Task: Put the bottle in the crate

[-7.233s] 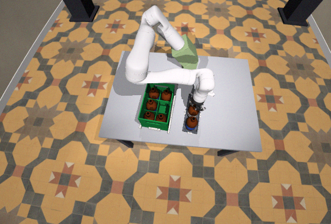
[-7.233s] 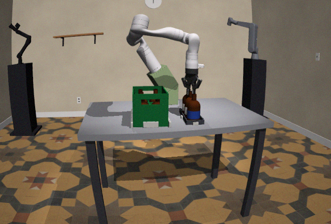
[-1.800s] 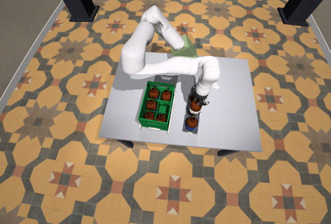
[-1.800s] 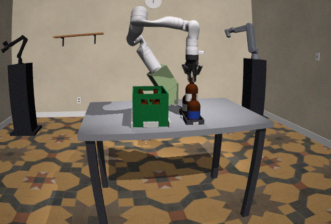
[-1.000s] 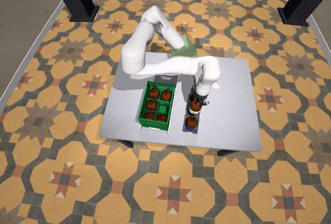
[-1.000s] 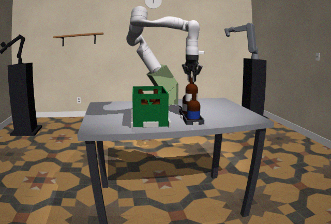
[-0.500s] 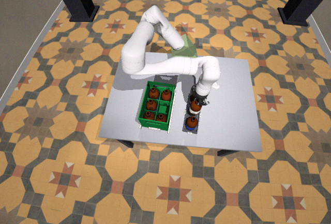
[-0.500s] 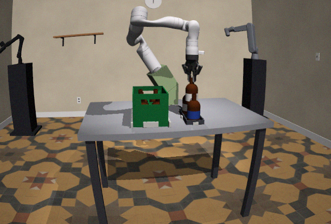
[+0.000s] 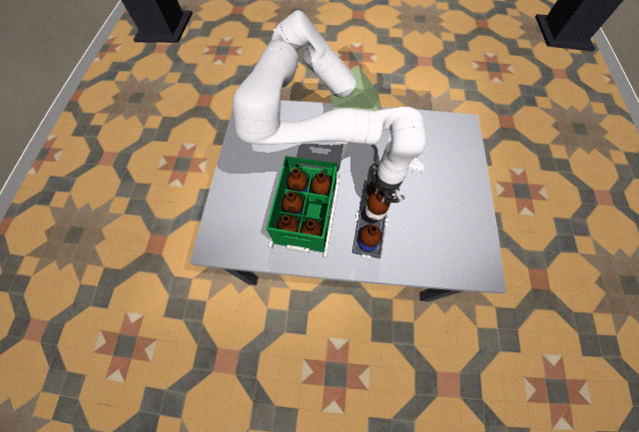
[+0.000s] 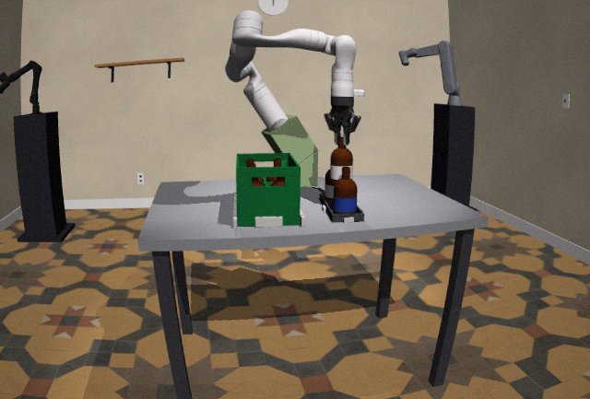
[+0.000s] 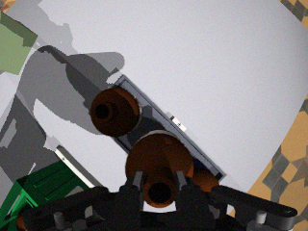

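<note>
My hand is 70 mm above the brown bottle. Round my hand: tray: 220 mm below; white-label bottle: 90 mm behind, 10 mm to the left, 150 mm below; crate: 10 mm behind, 250 mm to the right, 150 mm below.
</note>
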